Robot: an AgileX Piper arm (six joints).
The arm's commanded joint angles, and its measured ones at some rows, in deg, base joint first. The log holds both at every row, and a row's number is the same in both.
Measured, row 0:
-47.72, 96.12, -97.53, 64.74, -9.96, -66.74
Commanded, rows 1 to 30:
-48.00, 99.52, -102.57, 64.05, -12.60, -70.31
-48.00, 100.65, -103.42, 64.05, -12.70, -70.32
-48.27, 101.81, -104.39, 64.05, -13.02, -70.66
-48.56, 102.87, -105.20, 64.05, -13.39, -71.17
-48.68, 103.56, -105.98, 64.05, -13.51, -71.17
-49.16, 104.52, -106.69, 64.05, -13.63, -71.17
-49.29, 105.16, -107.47, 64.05, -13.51, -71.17
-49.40, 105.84, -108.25, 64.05, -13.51, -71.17
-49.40, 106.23, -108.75, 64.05, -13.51, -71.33
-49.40, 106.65, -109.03, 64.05, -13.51, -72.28
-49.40, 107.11, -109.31, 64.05, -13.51, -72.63
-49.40, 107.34, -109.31, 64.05, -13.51, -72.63
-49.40, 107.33, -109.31, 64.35, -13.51, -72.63
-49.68, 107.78, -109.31, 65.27, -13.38, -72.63
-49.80, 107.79, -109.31, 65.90, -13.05, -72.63
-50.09, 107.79, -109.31, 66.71, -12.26, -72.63
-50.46, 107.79, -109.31, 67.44, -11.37, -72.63
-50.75, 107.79, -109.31, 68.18, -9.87, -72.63
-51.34, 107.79, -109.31, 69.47, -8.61, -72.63
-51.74, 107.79, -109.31, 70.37, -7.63, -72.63
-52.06, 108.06, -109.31, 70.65, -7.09, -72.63
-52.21, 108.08, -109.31, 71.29, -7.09, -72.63
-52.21, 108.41, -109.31, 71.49, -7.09, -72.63
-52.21, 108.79, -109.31, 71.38, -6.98, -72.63
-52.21, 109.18, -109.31, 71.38, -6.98, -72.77
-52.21, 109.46, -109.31, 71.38, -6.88, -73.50
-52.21, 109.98, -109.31, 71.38, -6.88, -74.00
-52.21, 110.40, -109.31, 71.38, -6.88, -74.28
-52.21, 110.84, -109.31, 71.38, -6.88, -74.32
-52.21, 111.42, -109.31, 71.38, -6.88, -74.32
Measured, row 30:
-52.03, 109.98, -108.59, 71.17, -7.21, -73.21
